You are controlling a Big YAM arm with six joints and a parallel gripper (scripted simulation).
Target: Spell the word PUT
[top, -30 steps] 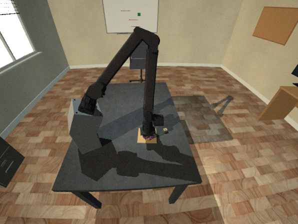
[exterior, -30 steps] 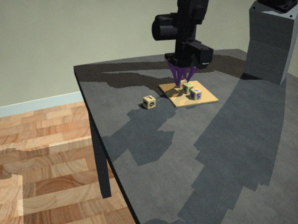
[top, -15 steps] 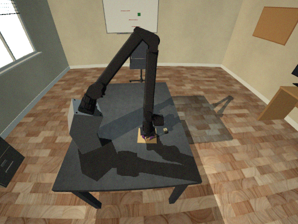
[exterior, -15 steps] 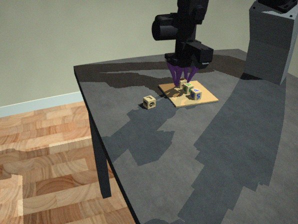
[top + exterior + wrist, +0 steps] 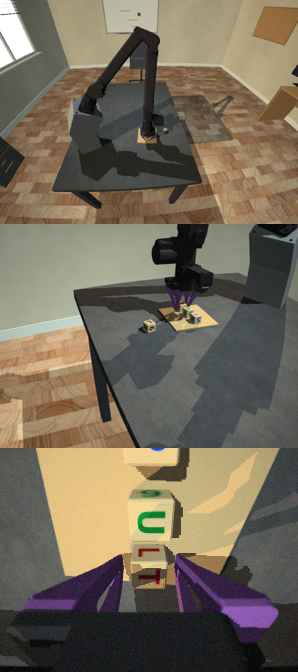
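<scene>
My hand is right at the T block. From my hand the other things lie so: mat 40 mm to the left, 20 mm below.
</scene>
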